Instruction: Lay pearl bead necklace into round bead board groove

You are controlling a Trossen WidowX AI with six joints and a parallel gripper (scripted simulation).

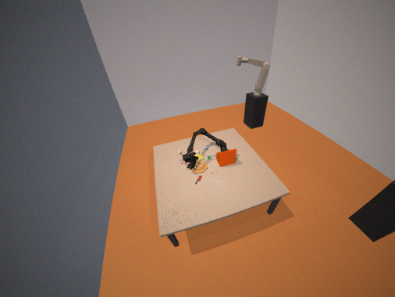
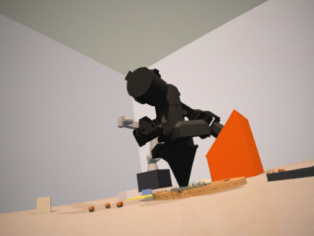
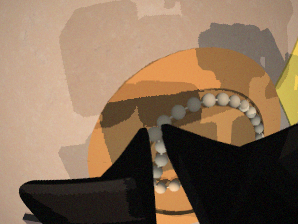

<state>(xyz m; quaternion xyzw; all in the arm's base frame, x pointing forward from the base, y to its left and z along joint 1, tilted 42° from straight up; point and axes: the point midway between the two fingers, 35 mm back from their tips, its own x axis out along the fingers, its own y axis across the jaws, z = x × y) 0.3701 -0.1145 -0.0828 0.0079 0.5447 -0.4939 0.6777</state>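
Now: gripper tip 70 mm past the round wooden bead board and 10 mm above it. Round my gripper tip: tan cube (330 mm to the right, 100 mm ahead); yellow flat piece (170 mm to the right, 120 mm behind, 20 mm below); red-handled tool (180 mm to the left, 10 mm below, 10 mm behind).
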